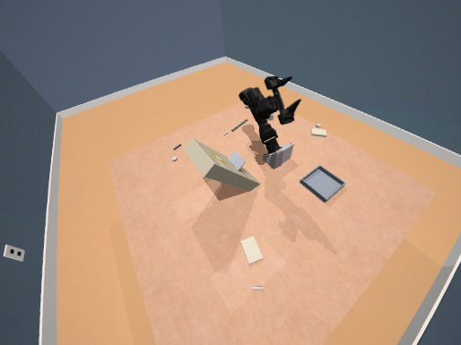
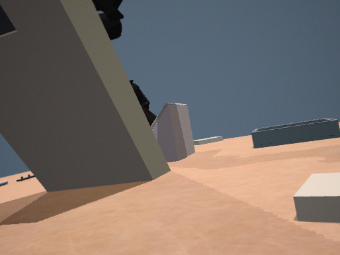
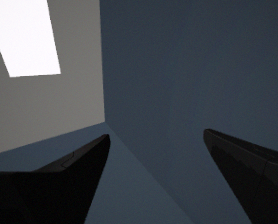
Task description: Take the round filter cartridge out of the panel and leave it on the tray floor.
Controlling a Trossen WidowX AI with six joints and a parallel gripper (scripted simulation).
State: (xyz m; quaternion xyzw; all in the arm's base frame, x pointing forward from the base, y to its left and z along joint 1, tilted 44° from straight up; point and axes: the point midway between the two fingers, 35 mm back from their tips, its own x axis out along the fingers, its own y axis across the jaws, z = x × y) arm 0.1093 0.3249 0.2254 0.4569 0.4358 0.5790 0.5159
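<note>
My gripper tip is now 290 mm short of the round grey filter cartridge, 250 mm above it and 130 mm to the left of it. Round my gripper tip: beige service panel 320 mm below, 240 mm ahead, 130 mm to the right; then tray 480 mm below, 190 mm to the left, 110 mm behind.
</note>
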